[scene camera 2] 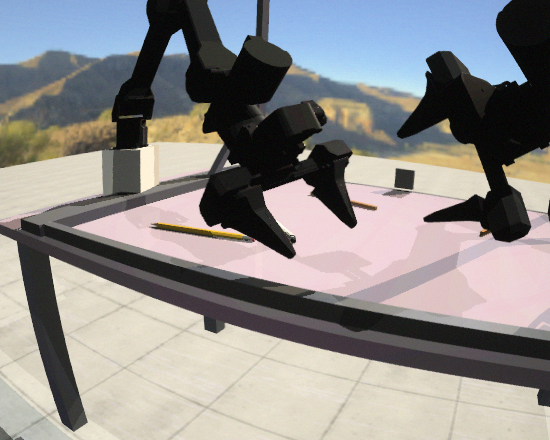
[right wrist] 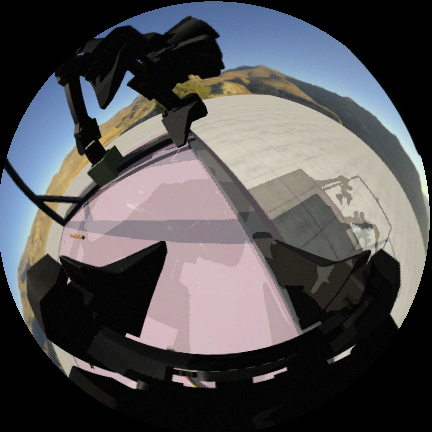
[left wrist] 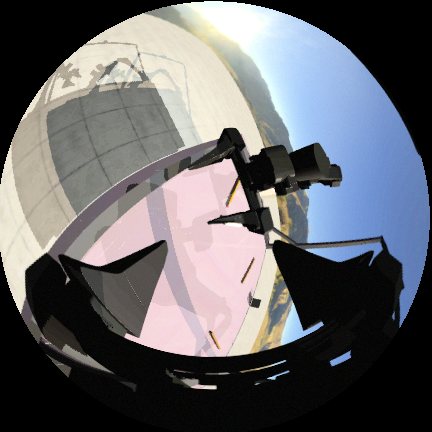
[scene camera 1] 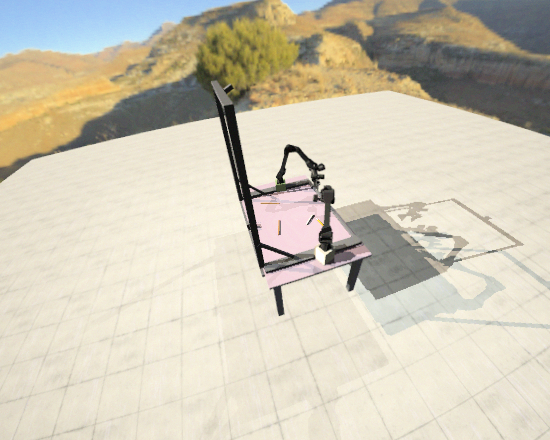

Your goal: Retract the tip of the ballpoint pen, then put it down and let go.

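Pixels of known places: left gripper, fingertip midpoint: [scene camera 2: 412,176] [right wrist: 151,127] [left wrist: 221,246] [scene camera 1: 316,188]; right gripper, fingertip midpoint: [scene camera 2: 326,240] [right wrist: 219,246] [left wrist: 197,194] [scene camera 1: 321,200]; left arm's base, link origin: [right wrist: 99,157] [scene camera 1: 280,181]; right arm's base, link origin: [scene camera 2: 130,147] [scene camera 1: 325,247].
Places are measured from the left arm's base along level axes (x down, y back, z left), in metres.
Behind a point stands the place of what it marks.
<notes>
The ballpoint pen [scene camera 1: 310,219] {y -0.523, x 0.078, z 0.219 m} lies on the pink table top [scene camera 1: 300,237] {y -0.715, x 0.084, z 0.109 m}, white with dark parts. In scene camera 2 a small part of the pen [scene camera 2: 291,236] {y -0.472, x 0.073, z 0.245 m} shows behind a finger of my right gripper [scene camera 2: 323,240] [left wrist: 199,195] [right wrist: 218,243]. In the left wrist view a white sliver of the pen [left wrist: 234,224] {y -0.522, x 0.072, z 0.209 m} shows under that finger. My right gripper is wide open and empty, low over the table beside the pen. My left gripper [scene camera 2: 413,177] {y -0.261, x -0.051, z 0.319 m} [left wrist: 221,246] {y -0.261, x -0.051, z 0.319 m} [right wrist: 151,127] {y -0.261, x -0.051, z 0.319 m} is wide open and empty, raised above the table, away from the pen. The pen's tip cannot be made out.
A yellow pencil [scene camera 1: 320,222] {y -0.572, x 0.078, z 0.294 m} [scene camera 2: 200,230] {y -0.598, x 0.079, z 0.308 m} [left wrist: 233,193] {y -0.579, x 0.077, z 0.297 m} lies close to the pen. An orange-brown stick [scene camera 1: 279,227] {y -0.585, x 0.078, z -0.056 m} [scene camera 2: 365,205] {y -0.517, x 0.080, z -0.045 m} [left wrist: 247,270] {y -0.569, x 0.082, z -0.050 m} and another stick [scene camera 1: 270,203] {y -0.242, x 0.080, z -0.114 m} [left wrist: 214,340] {y -0.238, x 0.079, z -0.105 m} [right wrist: 76,236] {y -0.245, x 0.078, z -0.091 m} lie farther off. A tall black frame [scene camera 1: 240,165] {y -0.970, x -0.695, z -0.190 m} stands along one table edge.
</notes>
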